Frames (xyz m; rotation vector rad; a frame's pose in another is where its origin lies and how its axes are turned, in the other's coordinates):
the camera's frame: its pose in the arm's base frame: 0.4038 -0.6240 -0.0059 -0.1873 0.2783 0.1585
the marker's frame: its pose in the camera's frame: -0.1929 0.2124 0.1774 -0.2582 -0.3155 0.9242
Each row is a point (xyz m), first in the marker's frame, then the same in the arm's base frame.
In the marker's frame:
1: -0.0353 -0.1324 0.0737
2: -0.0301 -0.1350 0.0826
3: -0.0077 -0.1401 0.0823
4: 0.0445 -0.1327 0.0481
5: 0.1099 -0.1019 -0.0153
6: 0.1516 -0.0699 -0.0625
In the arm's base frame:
1: 0.3216 -0.4738 0.2872
2: 0.3249 -0.4682 0.2956
3: 0.3391 -0.4503 0.2931
4: 0.3593 -0.4083 0.2509
5: 0.3681 -0.3519 0.1735
6: 0.3635 -0.3125 0.1150

